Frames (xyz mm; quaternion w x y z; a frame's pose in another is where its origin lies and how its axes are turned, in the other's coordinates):
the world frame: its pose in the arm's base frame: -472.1 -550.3 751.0 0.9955 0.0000 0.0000 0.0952
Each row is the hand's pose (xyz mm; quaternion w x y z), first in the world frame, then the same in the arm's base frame.
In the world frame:
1: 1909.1 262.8 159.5 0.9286 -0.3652 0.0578 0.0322
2: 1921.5 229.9 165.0 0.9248 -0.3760 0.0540 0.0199
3: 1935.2 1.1 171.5 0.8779 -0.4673 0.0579 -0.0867
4: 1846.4 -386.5 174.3 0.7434 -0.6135 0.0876 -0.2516
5: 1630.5 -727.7 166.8 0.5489 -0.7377 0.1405 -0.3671
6: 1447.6 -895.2 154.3 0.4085 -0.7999 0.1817 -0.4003
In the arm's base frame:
1: 1352.6 69.6 910.5 0.9213 -0.3690 0.0228 0.1204
2: 1371.0 39.6 916.0 0.9187 -0.3794 0.0180 0.1078
3: 1427.8 -182.4 922.5 0.8822 -0.4707 0.0132 -0.0027
4: 1414.1 -579.9 925.3 0.7640 -0.6191 0.0288 -0.1797
5: 1266.8 -955.8 917.8 0.5814 -0.7477 0.0696 -0.3132
6: 1118.9 -1154.9 905.3 0.4448 -0.8136 0.1047 -0.3596

